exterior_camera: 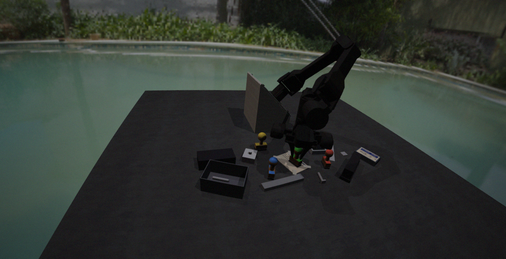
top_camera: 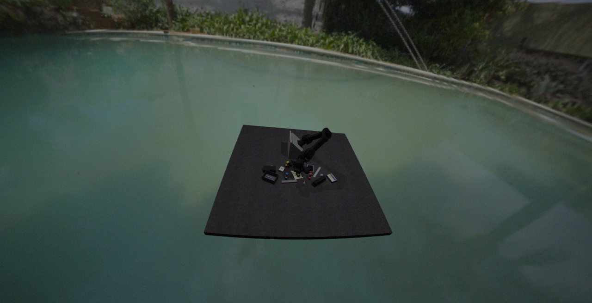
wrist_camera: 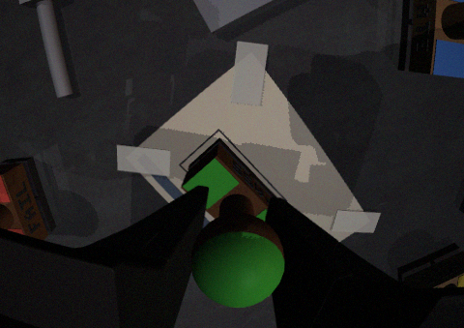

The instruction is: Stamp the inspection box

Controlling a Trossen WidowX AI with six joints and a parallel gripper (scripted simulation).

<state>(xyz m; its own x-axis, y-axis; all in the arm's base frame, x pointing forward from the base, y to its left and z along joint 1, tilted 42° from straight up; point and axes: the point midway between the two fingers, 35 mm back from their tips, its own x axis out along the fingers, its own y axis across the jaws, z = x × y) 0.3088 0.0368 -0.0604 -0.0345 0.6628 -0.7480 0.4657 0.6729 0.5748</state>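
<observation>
My gripper tip is now 3 cm above the cream card, 1 cm to the left of it and 1 cm past it. The rest, counted from my gripper tip: blue stamp (10 cm to the right, 4 cm ahead); bolt (9 cm ahead, 5 cm to the left, 2 cm below); green stamp (right at my gripper tip).
</observation>
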